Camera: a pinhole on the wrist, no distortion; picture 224 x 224 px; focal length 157.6 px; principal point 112.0 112.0 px. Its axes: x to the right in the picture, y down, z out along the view. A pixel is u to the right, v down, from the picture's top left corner.
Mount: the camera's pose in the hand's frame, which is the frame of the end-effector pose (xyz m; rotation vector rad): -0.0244 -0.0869 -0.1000 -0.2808 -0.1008 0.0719
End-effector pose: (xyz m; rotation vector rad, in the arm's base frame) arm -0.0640 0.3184 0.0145 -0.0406 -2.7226 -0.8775
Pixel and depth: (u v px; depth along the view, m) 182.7 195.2 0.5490
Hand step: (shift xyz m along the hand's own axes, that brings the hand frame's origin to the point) 0.1436 0.3615 0.3656
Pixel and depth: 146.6 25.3 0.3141
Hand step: 0.0195 -0.1610 0.2548
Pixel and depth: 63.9 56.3 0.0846
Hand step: -0.0576 -0.0947 -0.0131
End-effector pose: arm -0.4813 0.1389 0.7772 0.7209 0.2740 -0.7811
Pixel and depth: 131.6 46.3 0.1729
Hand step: -0.0179 -0.1070 0.0874
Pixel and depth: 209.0 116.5 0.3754
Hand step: 0.1633 0.0454 0.2764
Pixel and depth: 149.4 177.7 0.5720
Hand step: 0.0343 0.3092 0.3921
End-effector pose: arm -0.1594 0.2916 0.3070 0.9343 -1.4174 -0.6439
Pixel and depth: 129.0 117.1 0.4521
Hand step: -0.0262 0.0546 0.3324
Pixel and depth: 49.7 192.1 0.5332
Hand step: -0.3072 0.3004 0.3150
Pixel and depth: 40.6 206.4 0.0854
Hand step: -0.0750 -0.0179 -0.0361
